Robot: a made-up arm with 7 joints. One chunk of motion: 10 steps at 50 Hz.
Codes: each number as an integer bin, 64 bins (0 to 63) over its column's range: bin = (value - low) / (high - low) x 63, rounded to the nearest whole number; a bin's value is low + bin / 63 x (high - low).
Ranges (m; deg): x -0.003..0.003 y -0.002..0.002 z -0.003..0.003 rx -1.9..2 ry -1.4..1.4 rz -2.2..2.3
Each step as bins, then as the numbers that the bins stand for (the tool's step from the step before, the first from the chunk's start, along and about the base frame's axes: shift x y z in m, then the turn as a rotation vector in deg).
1 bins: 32 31 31 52 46 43
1 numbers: 0.00005 -0.00003 -0.00005 1.319 0.644 0.871
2 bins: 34 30 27 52 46 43
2 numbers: 0.00024 -0.00010 -0.00043 1.319 0.644 0.871
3 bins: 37 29 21 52 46 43
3 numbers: 0.00052 -0.00016 -0.00100 1.319 0.644 0.871
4 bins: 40 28 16 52 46 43
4 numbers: 0.00081 -0.00022 -0.00148 1.319 0.644 0.871
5 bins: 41 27 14 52 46 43
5 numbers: 0.00090 -0.00029 -0.00167 1.319 0.644 0.871
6 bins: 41 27 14 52 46 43
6 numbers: 0.00090 -0.00029 -0.00167 1.319 0.644 0.871
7 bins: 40 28 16 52 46 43
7 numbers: 0.00081 -0.00022 -0.00148 1.319 0.644 0.871
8 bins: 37 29 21 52 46 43
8 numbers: 0.00052 -0.00016 -0.00100 1.319 0.644 0.871
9 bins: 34 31 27 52 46 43
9 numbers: 0.00024 -0.00003 -0.00043 1.319 0.644 0.871
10 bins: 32 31 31 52 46 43
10 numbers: 0.00005 -0.00003 -0.00005 1.319 0.644 0.871
